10 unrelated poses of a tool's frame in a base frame.
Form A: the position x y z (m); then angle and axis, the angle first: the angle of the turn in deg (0 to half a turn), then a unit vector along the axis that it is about.
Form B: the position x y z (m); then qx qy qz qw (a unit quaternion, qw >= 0). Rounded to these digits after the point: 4 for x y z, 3 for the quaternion.
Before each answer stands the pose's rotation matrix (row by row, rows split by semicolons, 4 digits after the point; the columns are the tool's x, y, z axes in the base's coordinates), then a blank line. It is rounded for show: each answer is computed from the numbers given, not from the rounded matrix.
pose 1, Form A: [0.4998 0.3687 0.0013 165.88 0.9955 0.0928 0.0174]
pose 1, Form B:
0.9824 0.1777 0.0568; 0.1862 -0.9528 -0.2397; 0.0115 0.2460 -0.9692

[0.4998 0.3687 0.0013 0.988 0.092 0.017 0.123]
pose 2, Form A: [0.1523 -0.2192 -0.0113 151.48 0.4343 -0.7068 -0.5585]
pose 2, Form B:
-0.5243 -0.3100 -0.7931; -0.8433 0.0598 0.5342; -0.1182 0.9489 -0.2927

[0.1523 -0.2192 -0.0113 0.421 -0.685 -0.541 0.246]
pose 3, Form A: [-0.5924 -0.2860 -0.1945 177.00 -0.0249 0.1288 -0.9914]
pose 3, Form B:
-0.9974 0.0455 0.0561; -0.0583 -0.9655 -0.2539; 0.0426 -0.2565 0.9656

[-0.5924 -0.2860 -0.1945 -0.025 0.129 -0.991 0.026]
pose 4, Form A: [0.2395 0.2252 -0.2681 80.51 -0.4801 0.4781 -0.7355]
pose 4, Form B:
0.3574 0.5337 0.7664; -0.9171 0.3558 0.1799; -0.1767 -0.7672 0.6166

[0.2395 0.2252 -0.2681 -0.310 0.309 -0.475 0.763]
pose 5, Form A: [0.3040 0.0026 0.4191 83.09 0.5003 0.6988 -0.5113]
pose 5, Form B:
0.3405 0.8151 0.4687; -0.2000 0.5499 -0.8109; -0.9187 0.1824 0.3503

[0.3040 0.0026 0.4191 0.332 0.463 -0.339 0.748]
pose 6, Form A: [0.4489 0.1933 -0.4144 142.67 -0.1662 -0.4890 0.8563]
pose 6, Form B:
-0.7456 -0.3734 -0.5520; 0.6652 -0.3659 -0.6509; 0.0410 -0.8525 0.5212

[0.4489 0.1933 -0.4144 -0.157 -0.463 0.811 0.320]
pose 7, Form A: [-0.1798 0.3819 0.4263 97.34 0.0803 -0.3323 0.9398]
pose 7, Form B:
-0.1205 -0.9621 -0.2445; 0.9020 -0.0032 -0.4318; 0.4147 -0.2725 0.8682

[-0.1798 0.3819 0.4263 0.060 -0.250 0.706 0.660]
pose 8, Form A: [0.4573 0.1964 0.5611 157.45 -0.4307 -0.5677 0.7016]
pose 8, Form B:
-0.5667 0.2013 -0.7989; 0.7394 -0.3036 -0.6010; -0.3635 -0.9313 0.0233

[0.4573 0.1964 0.5611 -0.422 -0.557 0.688 0.196]
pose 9, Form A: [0.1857 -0.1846 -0.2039 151.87 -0.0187 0.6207 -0.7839]
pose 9, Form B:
-0.8812 0.3477 0.3202; -0.3914 -0.1569 -0.9067; -0.2650 -0.9244 0.2744

[0.1857 -0.1846 -0.2039 -0.018 0.602 -0.760 0.243]
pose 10, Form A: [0.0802 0.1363 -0.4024 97.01 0.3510 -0.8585 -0.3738]
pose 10, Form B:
0.0162 0.0329 -0.9993; -0.7091 0.7050 0.0117; 0.7049 0.7085 0.0347

[0.0802 0.1363 -0.4024 0.263 -0.643 -0.280 0.663]
